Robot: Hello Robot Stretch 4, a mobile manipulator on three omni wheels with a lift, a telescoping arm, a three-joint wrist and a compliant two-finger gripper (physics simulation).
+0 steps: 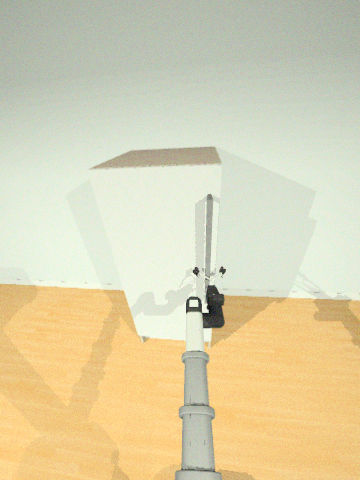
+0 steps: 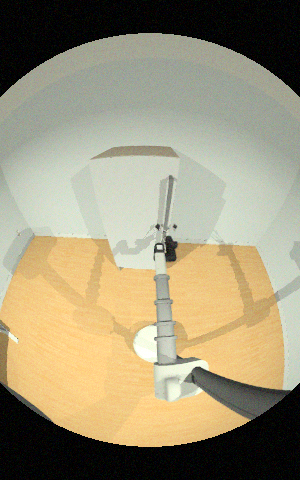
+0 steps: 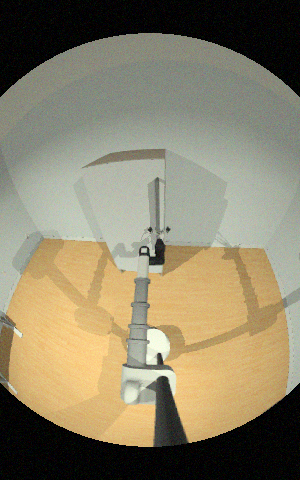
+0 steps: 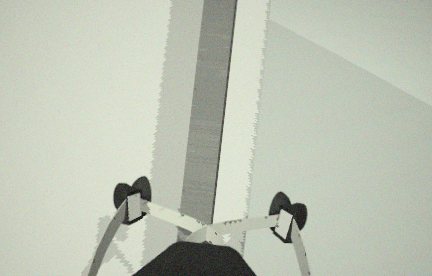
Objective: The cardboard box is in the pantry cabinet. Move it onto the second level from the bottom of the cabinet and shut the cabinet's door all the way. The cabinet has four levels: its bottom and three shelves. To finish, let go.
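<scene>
The pantry cabinet stands against the wall. Its white door covers the front and looks flush with the cabinet, with no gap that I can make out. A long grey vertical handle runs near the door's right edge. My gripper is open and empty, with its fingertips spread to either side of the handle's lower part. The cardboard box and the shelves do not show.
The white wall is behind the cabinet and a wooden floor in front. My telescoping arm reaches toward the door. A round white disc shows beside the arm. Pale thin parts show at the far left.
</scene>
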